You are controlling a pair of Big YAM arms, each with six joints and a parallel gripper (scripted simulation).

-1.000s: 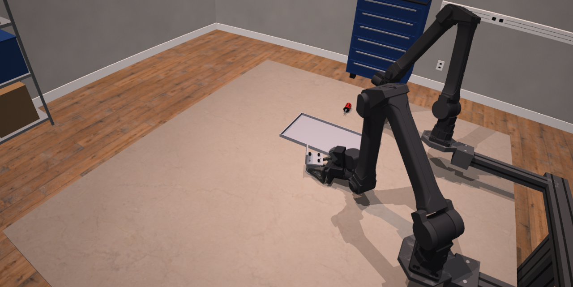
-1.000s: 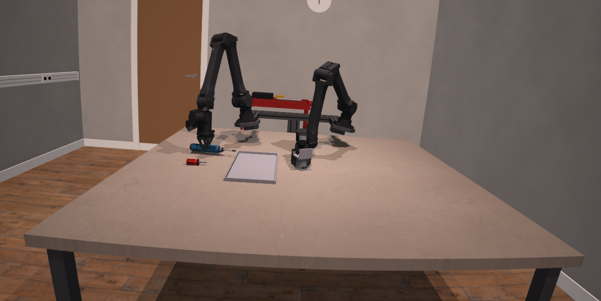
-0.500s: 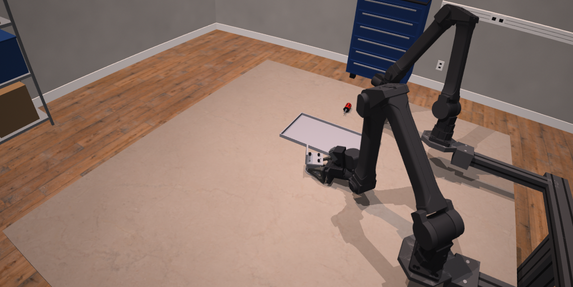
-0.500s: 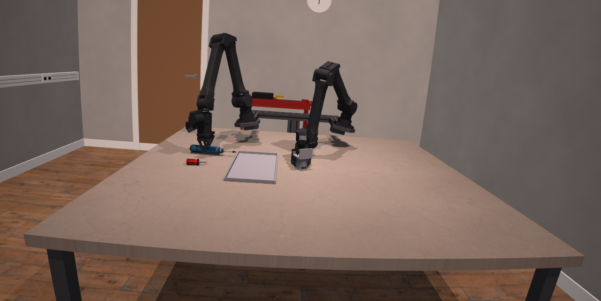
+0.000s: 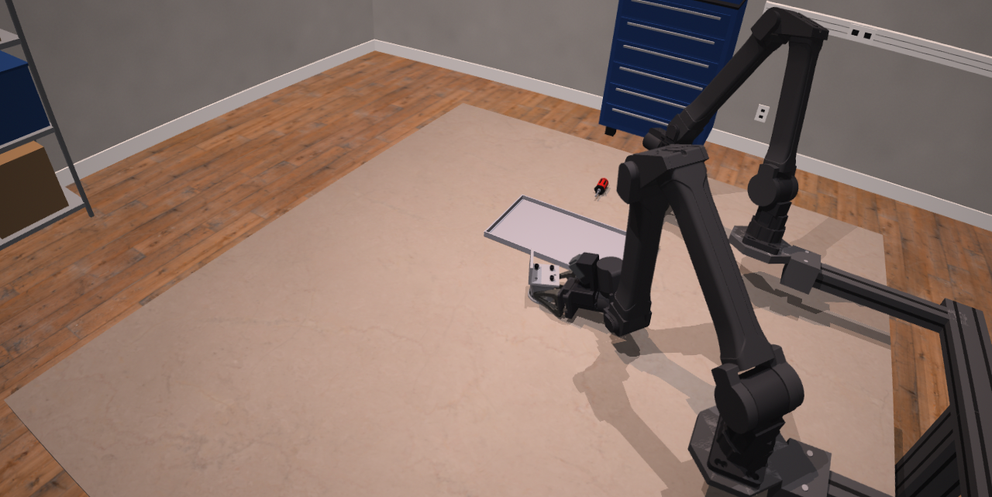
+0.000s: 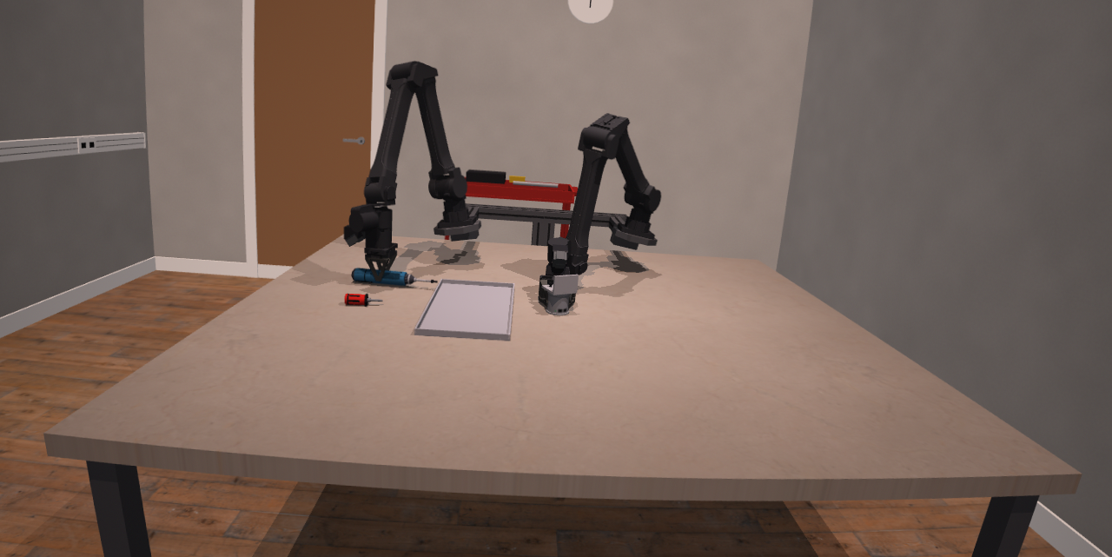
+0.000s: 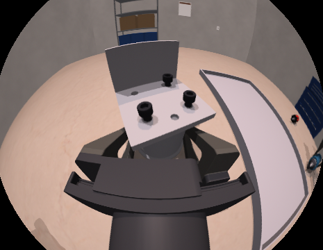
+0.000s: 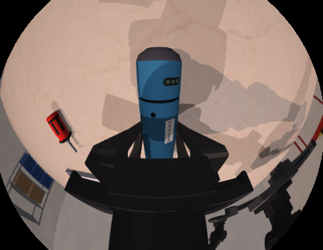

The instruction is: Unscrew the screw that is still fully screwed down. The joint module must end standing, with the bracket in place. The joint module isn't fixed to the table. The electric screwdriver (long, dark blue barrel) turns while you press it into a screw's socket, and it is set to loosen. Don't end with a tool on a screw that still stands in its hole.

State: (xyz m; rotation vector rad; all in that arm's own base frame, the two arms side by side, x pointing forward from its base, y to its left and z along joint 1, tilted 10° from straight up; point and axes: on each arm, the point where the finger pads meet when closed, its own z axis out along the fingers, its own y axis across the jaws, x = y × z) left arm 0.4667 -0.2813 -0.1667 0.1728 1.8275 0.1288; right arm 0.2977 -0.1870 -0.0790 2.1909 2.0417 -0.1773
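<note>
Now: the joint module 10 mm above my left hand. Also, from my left hand: flat grey tray (230 mm to the right, 20 mm below); then red-handled screwdriver (510 mm to the right, 10 mm below); then grey l-shaped bracket (50 mm above).
</note>
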